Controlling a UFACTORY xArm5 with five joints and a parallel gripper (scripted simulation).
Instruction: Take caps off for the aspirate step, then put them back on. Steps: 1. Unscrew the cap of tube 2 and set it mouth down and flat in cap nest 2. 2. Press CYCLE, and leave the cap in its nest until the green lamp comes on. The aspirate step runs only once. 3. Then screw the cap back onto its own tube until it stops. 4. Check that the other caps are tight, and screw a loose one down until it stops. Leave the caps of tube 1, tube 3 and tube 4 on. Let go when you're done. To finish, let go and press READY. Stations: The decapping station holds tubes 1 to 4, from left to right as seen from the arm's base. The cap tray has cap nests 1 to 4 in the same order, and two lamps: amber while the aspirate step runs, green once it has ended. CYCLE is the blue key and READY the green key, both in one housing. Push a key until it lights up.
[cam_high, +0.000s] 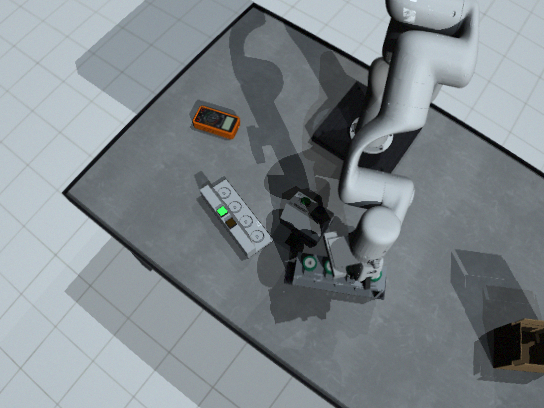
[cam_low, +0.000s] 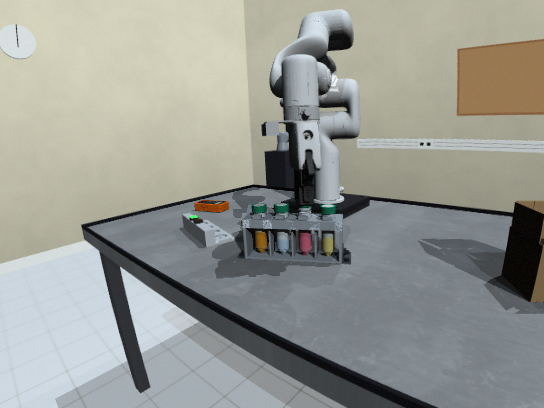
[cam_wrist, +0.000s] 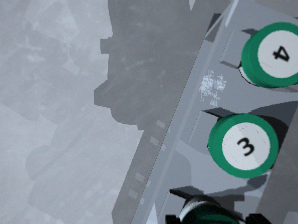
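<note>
The tube 2's threaded neck is 3 cm below my hand. The rest, counted from my hand: key housing 18 cm to the right, 10 cm below, 8 cm behind; green key 20 cm to the right, 10 cm behind, 8 cm below; blue key 16 cm to the right, 10 cm behind, 8 cm below.
</note>
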